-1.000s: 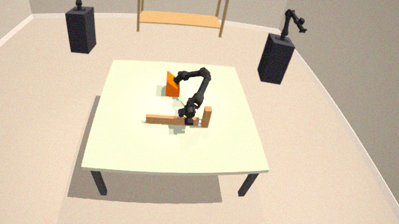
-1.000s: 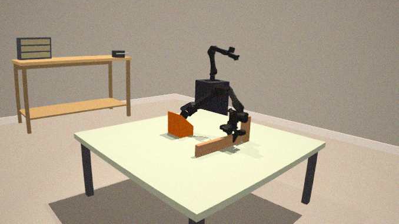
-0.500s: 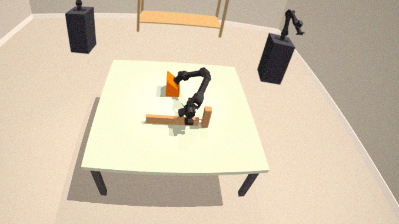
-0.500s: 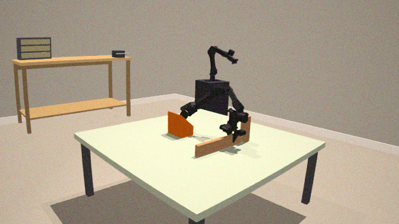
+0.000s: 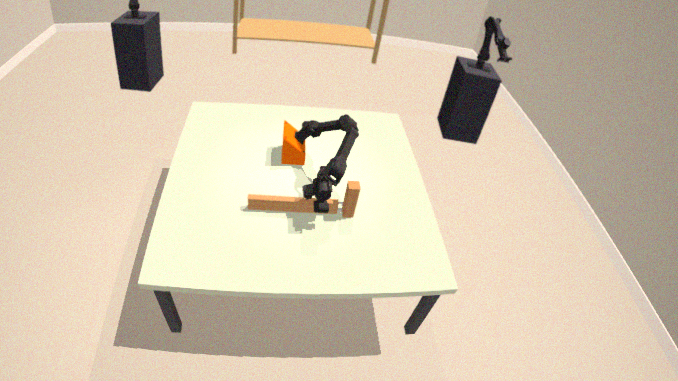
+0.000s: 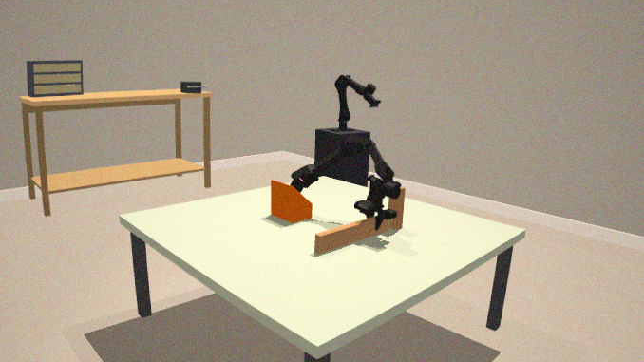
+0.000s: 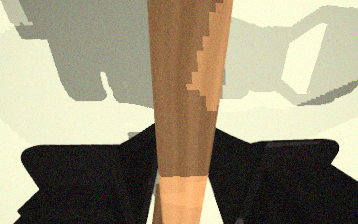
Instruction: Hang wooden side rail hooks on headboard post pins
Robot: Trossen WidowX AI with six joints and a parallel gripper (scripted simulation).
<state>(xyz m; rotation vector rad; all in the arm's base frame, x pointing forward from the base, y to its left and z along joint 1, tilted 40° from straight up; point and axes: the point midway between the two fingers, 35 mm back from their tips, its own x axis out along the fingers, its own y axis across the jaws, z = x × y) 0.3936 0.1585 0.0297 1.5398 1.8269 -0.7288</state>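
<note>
Now: gripper tip 1 cm past the upright headboard post, 13 cm to the right of it and 7 cm below it.
</note>
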